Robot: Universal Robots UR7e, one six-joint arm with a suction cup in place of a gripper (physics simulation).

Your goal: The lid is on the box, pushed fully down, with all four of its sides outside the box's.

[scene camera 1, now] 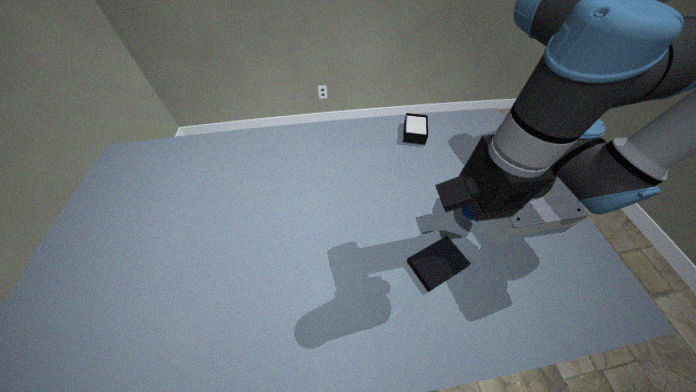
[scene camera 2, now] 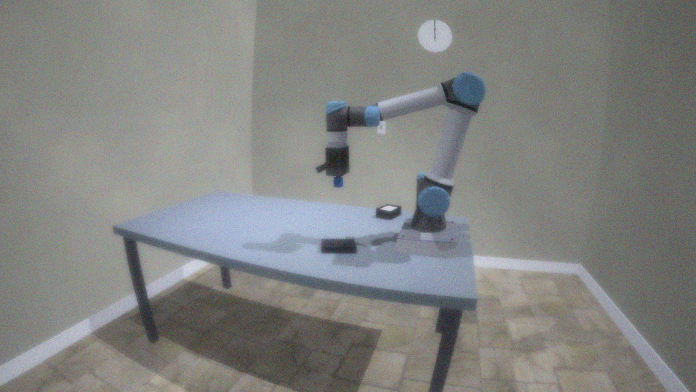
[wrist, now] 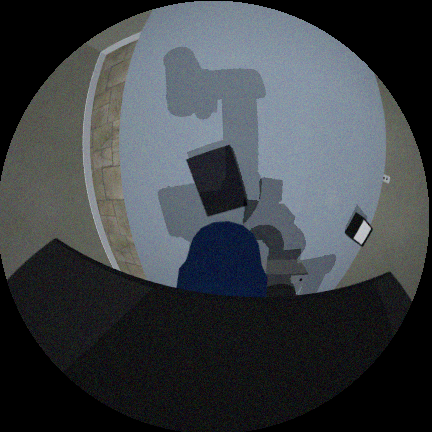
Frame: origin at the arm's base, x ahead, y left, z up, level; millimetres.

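Seen in the pictures: hand, tool point: [scene camera 2: 338, 186] [wrist: 224, 252]; arm's base, link origin: [scene camera 2: 428, 226].
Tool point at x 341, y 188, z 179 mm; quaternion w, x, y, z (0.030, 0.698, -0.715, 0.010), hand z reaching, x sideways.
Offsets run from my tool point to a thing's top centre. Level surfaces: height alone.
The lid @(dx -6, dy +10, dz -223 mm) [scene camera 1: 439, 263] [scene camera 2: 338, 245] [wrist: 217, 180] looks like a dark, flat rectangular piece with its closed face up, lying turned at an angle on the table. The box @(dx -108, dy -520, dz -202 mm) [scene camera 1: 416, 129] [scene camera 2: 388, 211] [wrist: 359, 229] is black with a white area framed by its dark rim, and stands near the back edge of the table, well apart from the lid. Whether the white is the box's floor or something inside is unclear. My gripper, a blue suction cup [scene camera 1: 468, 212] [scene camera 2: 338, 182] [wrist: 223, 260], hangs high above the table with nothing on it. Its housing partly hides it in scene camera 1.
The blue-grey table @(dz -249 mm) [scene camera 1: 200, 225] [scene camera 2: 225, 215] [wrist: 310, 125] carries the arm's grey base plate [scene camera 1: 550, 212] [scene camera 2: 425, 242] at its right end. The arm's shadows fall around the lid. A wall stands behind the box.
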